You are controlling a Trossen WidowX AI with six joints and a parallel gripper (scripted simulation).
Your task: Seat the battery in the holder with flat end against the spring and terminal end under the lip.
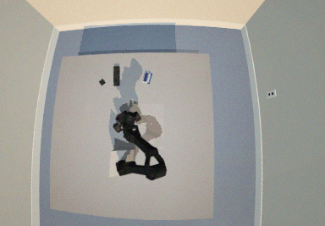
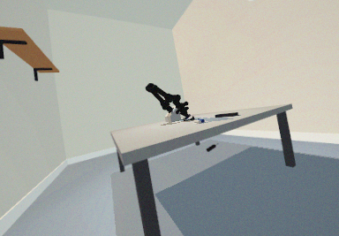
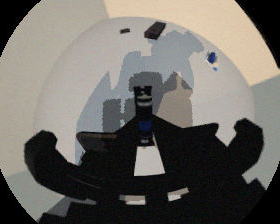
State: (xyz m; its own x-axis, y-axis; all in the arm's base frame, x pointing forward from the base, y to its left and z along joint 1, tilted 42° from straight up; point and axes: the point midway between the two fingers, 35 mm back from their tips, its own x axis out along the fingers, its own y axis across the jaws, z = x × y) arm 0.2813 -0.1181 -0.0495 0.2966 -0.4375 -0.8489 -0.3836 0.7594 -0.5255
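The battery lies right at my gripper tip. From my gripper tip the other things lie so: white blister card (290 mm ahead, 180 mm to the right, 20 mm below); black remote (340 mm ahead, 60 mm to the left, 10 mm below); black block (310 mm ahead, 190 mm to the left, 30 mm below).
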